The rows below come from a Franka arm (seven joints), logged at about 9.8 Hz.
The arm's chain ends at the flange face. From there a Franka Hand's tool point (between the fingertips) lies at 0.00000 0.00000 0.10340 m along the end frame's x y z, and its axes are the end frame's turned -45 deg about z.
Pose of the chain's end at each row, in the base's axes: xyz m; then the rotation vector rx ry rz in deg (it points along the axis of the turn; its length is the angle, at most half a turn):
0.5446 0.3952 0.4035 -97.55 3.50 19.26
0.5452 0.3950 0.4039 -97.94 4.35 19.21
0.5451 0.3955 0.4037 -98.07 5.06 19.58
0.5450 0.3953 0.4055 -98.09 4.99 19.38
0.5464 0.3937 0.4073 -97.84 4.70 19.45
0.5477 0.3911 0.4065 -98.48 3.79 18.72
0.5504 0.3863 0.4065 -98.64 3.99 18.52
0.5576 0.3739 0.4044 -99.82 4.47 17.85
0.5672 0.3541 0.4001 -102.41 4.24 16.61
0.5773 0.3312 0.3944 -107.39 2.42 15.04
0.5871 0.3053 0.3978 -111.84 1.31 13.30
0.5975 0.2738 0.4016 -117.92 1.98 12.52
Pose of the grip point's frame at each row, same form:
0.5253 0.4960 0.3910 -91.20 -34.00 -14.40
0.5268 0.4959 0.3906 -91.88 -33.36 -14.35
0.5270 0.4964 0.3902 -92.23 -32.74 -13.94
0.5270 0.4962 0.3919 -92.24 -32.82 -14.13
0.5281 0.4946 0.3942 -91.90 -32.99 -14.13
0.5292 0.4918 0.3922 -92.21 -34.10 -14.70
0.5323 0.4871 0.3919 -92.45 -33.99 -14.86
0.5406 0.4745 0.3876 -93.78 -34.02 -15.22
0.5511 0.4540 0.3787 -96.19 -35.26 -15.78
0.5608 0.4287 0.3643 -100.20 -38.88 -16.01
0.5714 0.4003 0.3600 -104.03 -41.67 -16.47
0.5830 0.3643 0.3538 -109.90 -43.37 -15.41

